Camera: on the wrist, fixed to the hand. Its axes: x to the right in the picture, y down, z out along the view.
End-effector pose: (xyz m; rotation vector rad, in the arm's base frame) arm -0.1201 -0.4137 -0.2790 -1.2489 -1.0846 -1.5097
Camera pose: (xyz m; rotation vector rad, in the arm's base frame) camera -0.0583 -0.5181 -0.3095 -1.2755 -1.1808 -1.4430
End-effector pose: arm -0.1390 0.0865 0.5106 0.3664 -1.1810 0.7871
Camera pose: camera -0.1405 0.1903 0.4408 0.4537 -1.2318 0.7986
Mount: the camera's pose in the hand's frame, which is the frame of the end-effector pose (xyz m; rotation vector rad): -0.0278 0.0820 -0.0903 0.0536 -0.0795 -0.0147
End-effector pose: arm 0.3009 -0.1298 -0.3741 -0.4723 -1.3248 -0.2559
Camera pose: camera 0.4087 -0.1025 -0.4313 -0.4313 -1.4097 -0.2151
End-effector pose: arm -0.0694 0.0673 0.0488 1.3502 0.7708 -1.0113
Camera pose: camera 0.0041 0.1555 0.0985 1.3435 0.6993 -1.0975
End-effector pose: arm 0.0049 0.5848 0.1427 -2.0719 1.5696 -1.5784
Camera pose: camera -0.1148 0.6098 0.1164 -2.0954 1.4731 -1.5056
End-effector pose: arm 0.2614 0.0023 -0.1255 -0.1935 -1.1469 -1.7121
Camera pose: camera 0.3738 -0.0503 -0.1415 -0.2221 -1.2540 -1.6974
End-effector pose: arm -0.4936 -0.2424 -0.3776 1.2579 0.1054 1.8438
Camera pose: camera -0.6116 -0.2775 -0.3996 1.3624 0.1210 1.7864
